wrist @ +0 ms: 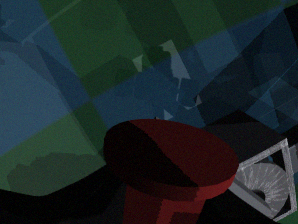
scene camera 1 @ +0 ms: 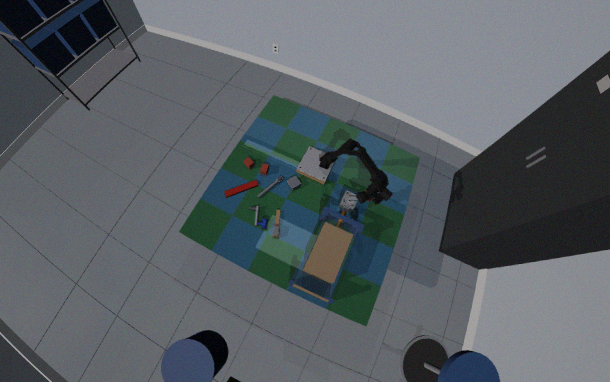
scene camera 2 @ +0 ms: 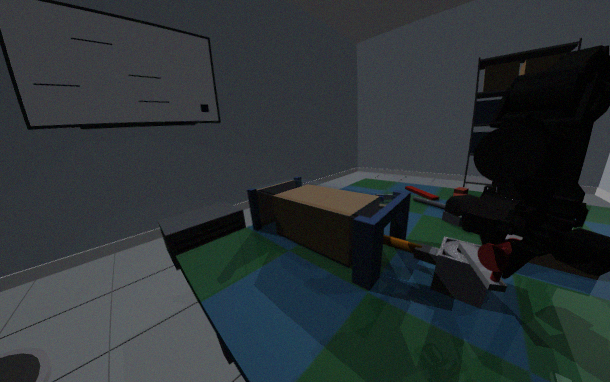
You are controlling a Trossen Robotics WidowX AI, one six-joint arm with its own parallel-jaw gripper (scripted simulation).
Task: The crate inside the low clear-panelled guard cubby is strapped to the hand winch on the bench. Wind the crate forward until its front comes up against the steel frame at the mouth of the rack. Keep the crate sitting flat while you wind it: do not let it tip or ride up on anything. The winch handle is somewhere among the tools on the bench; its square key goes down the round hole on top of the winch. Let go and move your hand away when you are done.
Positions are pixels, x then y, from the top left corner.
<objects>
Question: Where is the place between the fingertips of my gripper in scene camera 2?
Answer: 496,272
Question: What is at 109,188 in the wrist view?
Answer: My gripper.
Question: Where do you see a blue steel frame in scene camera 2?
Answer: At 374,227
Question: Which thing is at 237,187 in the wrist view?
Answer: A grey crank arm.
</objects>
